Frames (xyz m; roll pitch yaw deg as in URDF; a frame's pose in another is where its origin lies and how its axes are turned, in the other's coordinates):
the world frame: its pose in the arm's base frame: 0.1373 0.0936 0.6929 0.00 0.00 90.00
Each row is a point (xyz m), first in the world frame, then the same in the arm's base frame.
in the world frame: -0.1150 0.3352 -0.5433
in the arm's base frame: -0.1979 -0.0214 0.1496
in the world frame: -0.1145 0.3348 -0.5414
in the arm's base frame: -0.1975 -0.0209 0.1515
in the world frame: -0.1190 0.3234 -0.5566
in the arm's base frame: -0.1861 -0.0254 0.1363
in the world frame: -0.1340 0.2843 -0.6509
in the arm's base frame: -0.1470 -0.0404 0.0420
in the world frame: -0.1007 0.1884 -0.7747
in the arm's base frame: -0.0511 -0.0071 -0.0818
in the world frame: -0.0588 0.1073 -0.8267
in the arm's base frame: 0.0300 0.0348 -0.1338
